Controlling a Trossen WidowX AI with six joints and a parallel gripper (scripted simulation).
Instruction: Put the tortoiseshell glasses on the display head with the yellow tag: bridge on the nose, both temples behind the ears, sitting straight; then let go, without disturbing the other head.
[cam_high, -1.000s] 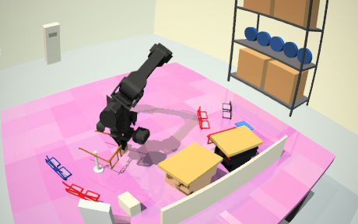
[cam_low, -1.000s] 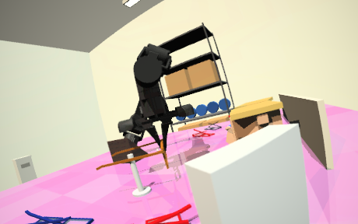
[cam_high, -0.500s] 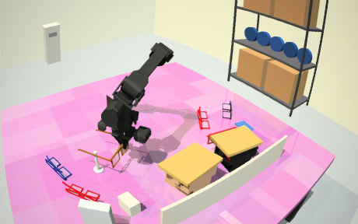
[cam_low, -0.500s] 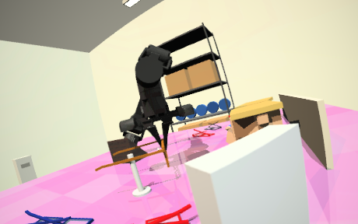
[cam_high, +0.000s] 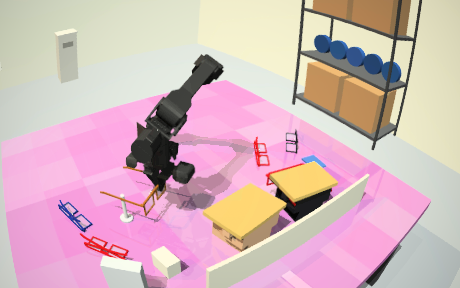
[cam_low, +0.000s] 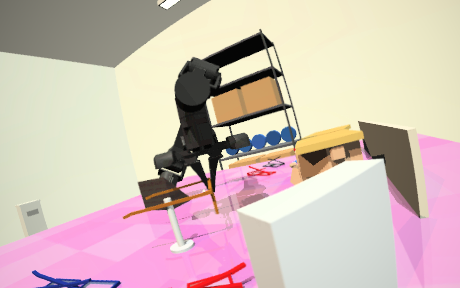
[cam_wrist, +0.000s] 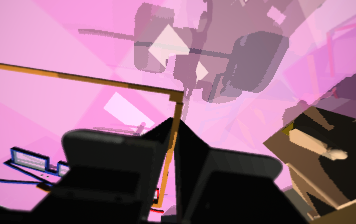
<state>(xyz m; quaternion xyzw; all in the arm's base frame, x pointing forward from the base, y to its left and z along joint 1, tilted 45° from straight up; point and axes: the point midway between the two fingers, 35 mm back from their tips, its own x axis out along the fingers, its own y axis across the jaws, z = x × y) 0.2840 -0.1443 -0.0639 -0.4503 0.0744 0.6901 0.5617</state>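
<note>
Right now the white post is 120 mm to the right of my gripper tip, 30 mm below it and 10 mm behind it. Also, from my gripper tip: tan head 200 mm ahead, 100 mm to the left; white cube 210 mm ahead, 120 mm to the right, 30 mm below; dark head 320 mm to the left, 210 mm ahead.
</note>
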